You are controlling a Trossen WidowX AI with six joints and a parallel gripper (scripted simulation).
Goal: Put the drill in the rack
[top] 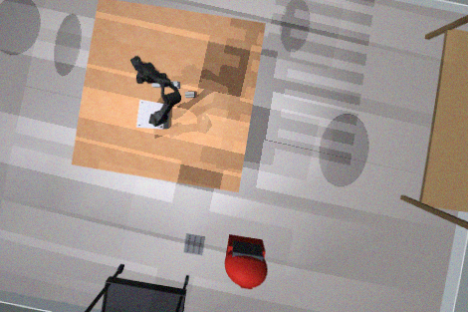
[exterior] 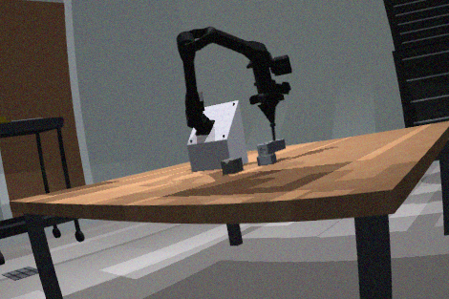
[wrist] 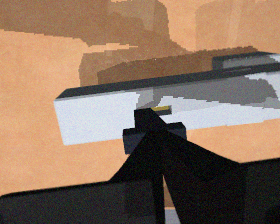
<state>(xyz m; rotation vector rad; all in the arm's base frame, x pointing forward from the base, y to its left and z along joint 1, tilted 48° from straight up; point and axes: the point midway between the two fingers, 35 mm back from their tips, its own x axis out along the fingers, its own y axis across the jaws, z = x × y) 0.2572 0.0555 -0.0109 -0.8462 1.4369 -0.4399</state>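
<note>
Right now my gripper tip is 10 mm short of the drill, 50 mm to the left of it and 80 mm above it. Also, from my gripper tip: grey housing block 30 mm to the right, 90 mm below.
</note>
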